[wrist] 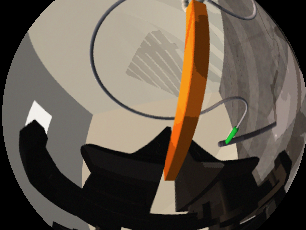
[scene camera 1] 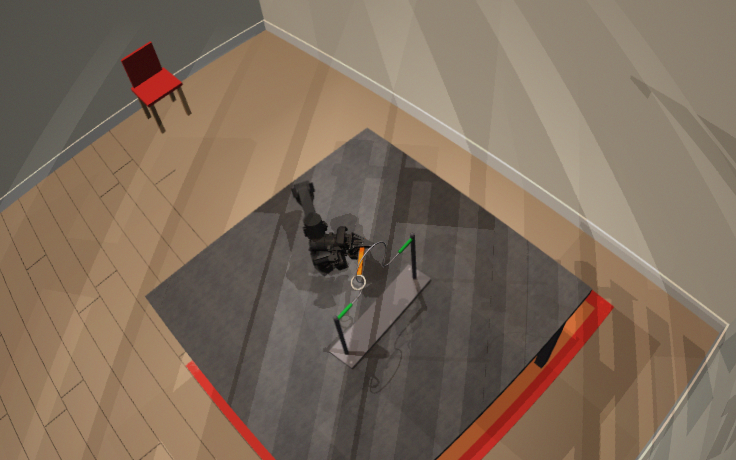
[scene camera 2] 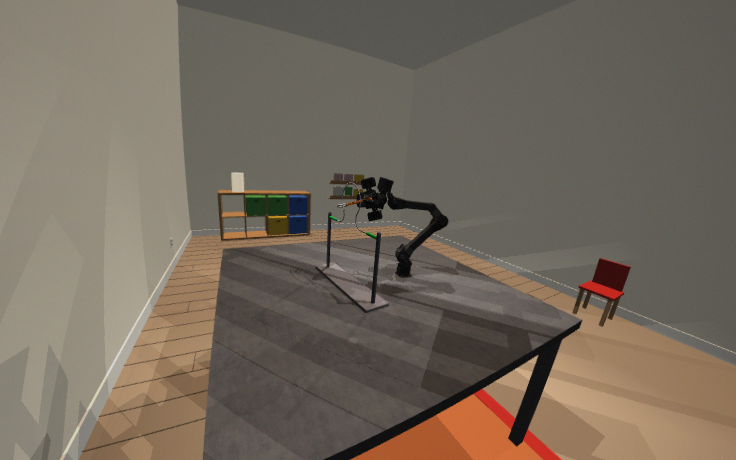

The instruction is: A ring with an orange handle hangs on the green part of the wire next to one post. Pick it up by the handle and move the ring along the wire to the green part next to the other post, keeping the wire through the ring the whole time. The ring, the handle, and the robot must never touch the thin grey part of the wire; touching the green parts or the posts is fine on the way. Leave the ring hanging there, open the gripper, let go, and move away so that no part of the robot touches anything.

Scene:
The gripper [scene camera 1: 373, 244] carries a ring.

